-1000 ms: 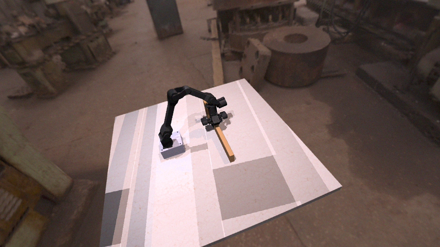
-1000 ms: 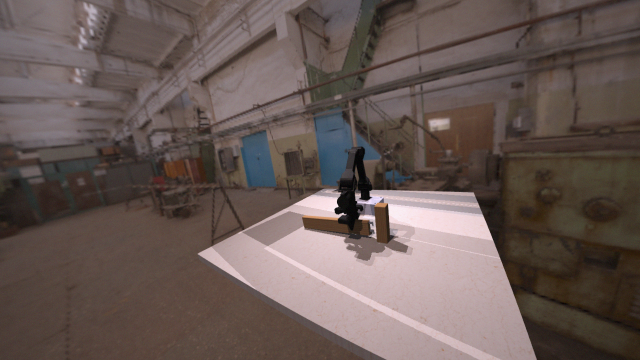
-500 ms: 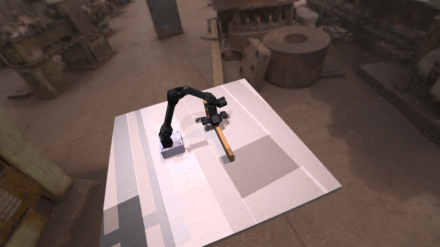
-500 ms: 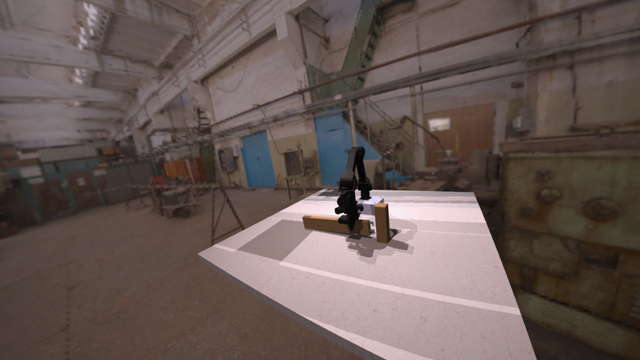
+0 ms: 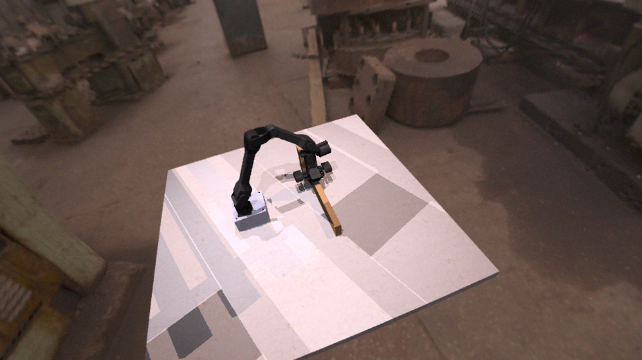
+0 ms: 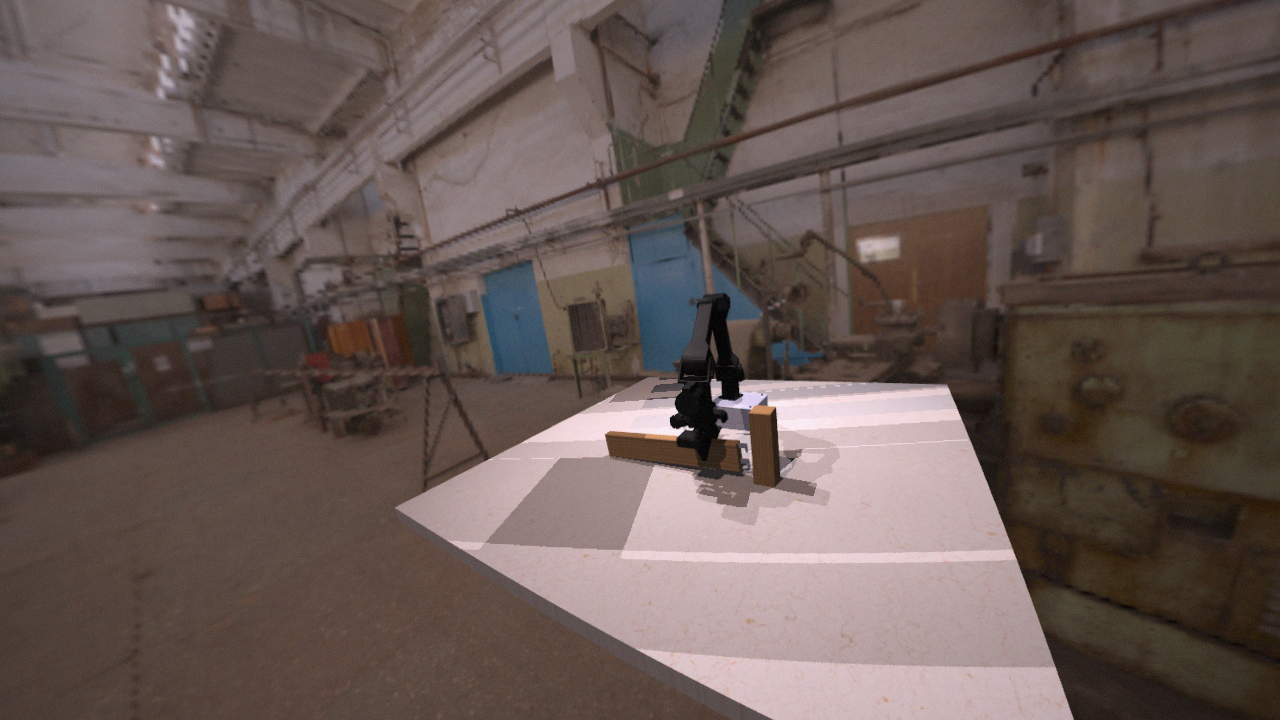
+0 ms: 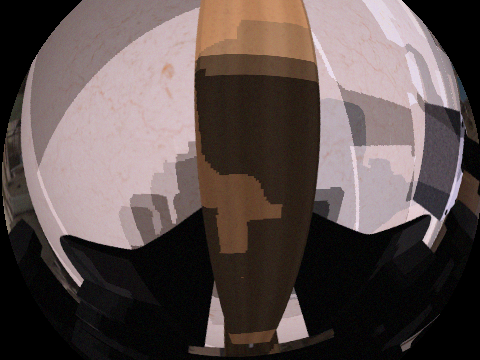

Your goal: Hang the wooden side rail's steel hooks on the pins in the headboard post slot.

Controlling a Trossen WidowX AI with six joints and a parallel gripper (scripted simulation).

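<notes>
The wooden headboard post is 30 mm behind my gripper tip, 150 mm to the left of it and 40 mm above it.
</notes>
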